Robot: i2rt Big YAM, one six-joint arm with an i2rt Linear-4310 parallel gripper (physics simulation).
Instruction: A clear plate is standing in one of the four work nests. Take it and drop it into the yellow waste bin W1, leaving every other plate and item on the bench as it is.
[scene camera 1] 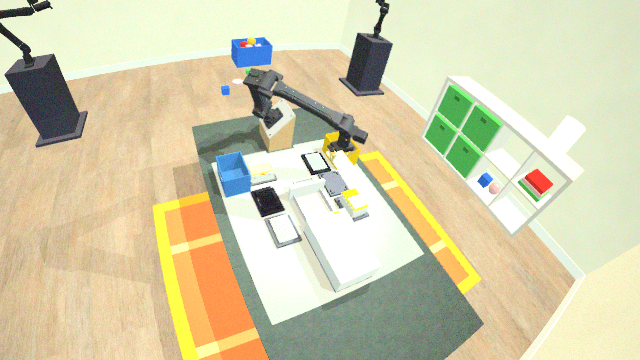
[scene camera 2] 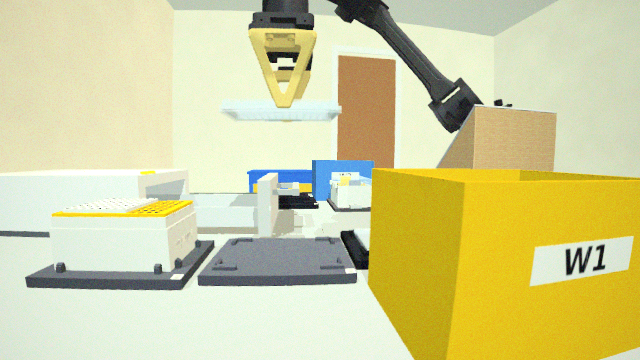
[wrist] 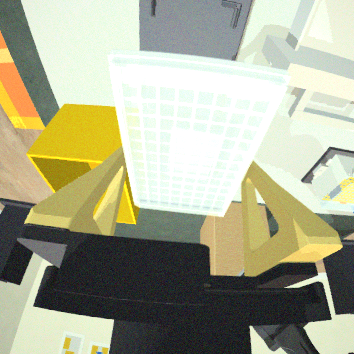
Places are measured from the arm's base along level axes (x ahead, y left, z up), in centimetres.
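Pixels of known places: gripper, fingertip midpoint: (scene camera 1: 338, 159) (scene camera 2: 285, 116) (wrist: 186, 156); arm's base at its link origin: (scene camera 1: 273, 118) (scene camera 2: 487, 149) (wrist: 236, 272).
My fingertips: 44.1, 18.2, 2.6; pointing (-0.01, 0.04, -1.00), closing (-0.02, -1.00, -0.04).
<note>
Ahead of a thing's pixels: the offset from my fingertips to its middle, as dx, dy, dz.
The clear plate @(+0.4, +0.0, +0.5) (scene camera 2: 280, 111) (wrist: 195, 140) is level and high above the bench, its long sides between the two yellow fingers. My gripper (scene camera 2: 285, 112) (wrist: 186, 156) is shut on it. Below is a bare dark grey nest @(+0.5, +0.9, -17.0) (scene camera 1: 334, 183) (scene camera 2: 280, 260) (wrist: 192, 25). The yellow waste bin W1 @(-17.4, +14.1, -11.9) (scene camera 1: 327, 146) (scene camera 2: 415, 240) (wrist: 90, 130) stands open-topped beside that nest, lower than the plate; in the scene camera 2 view the plate is to its left. Other nests are a black one with a light plate @(-16.5, -1.7, -16.4) (scene camera 1: 316, 162), a black one @(+0.8, -37.1, -16.0) (scene camera 1: 268, 201) and a grey one with a white plate @(+18.9, -36.0, -16.0) (scene camera 1: 283, 230).
A white box with a yellow top @(+18.4, +1.7, -13.5) (scene camera 1: 355, 200) (scene camera 2: 115, 240) stands beside the bare nest. A long white instrument @(+39.2, -17.9, -12.7) (scene camera 1: 337, 240) lies along the bench. A blue bin @(-16.7, -49.6, -11.9) (scene camera 1: 233, 175) and a pale rack @(-16.2, -34.7, -14.1) (scene camera 1: 261, 171) stand at the far side. The arm's wooden base (scene camera 1: 278, 135) (scene camera 2: 515, 140) is behind W1.
</note>
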